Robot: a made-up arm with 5 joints.
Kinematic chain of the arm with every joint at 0, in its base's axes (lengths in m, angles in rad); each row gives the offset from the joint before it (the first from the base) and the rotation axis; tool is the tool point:
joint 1: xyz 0 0 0.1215 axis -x
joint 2: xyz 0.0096 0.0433 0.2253 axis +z
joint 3: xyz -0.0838 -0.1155 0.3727 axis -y
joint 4: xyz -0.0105 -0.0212 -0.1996 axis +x
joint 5: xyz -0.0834 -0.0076 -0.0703 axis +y
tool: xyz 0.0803 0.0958 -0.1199
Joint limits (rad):
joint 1: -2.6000..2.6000
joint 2: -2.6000..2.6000
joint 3: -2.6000..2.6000
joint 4: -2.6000..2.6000
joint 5: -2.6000..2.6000
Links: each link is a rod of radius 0.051 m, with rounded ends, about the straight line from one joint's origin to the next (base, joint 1, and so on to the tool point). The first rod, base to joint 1, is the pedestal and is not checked.
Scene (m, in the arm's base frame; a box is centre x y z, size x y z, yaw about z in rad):
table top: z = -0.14
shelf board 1: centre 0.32 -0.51 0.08 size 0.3 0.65 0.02 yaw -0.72
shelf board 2: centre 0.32 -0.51 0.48 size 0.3 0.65 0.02 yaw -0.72
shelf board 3: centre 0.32 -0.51 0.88 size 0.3 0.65 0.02 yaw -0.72
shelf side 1: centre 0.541 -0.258 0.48 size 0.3 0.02 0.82 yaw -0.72
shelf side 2: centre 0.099 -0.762 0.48 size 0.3 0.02 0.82 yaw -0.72
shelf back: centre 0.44 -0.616 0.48 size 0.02 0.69 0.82 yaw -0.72
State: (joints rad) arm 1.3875 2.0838 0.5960 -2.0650 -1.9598
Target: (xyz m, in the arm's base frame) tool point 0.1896 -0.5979 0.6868
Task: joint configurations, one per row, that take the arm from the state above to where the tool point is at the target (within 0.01 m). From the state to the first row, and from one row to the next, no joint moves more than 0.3 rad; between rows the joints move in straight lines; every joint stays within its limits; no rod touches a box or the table.
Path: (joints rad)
1: 1.1603 2.0346 0.2985 -2.0907 -2.0398
2: 0.9331 1.9853 0.0011 -2.1164 -2.1198
3: 0.7059 1.9361 -0.2964 -2.1421 -2.1999
4: 0.4788 1.8868 -0.5938 -2.1678 -2.2799
5: 0.2516 1.8376 -0.8913 -2.1934 -2.3599
6: 0.0244 1.7884 -1.1887 -2.2191 -2.4400
7: -0.2028 1.7391 -1.4862 -2.2448 -2.5200
8: -0.4300 1.6899 -1.7836 -2.2705 -2.6000

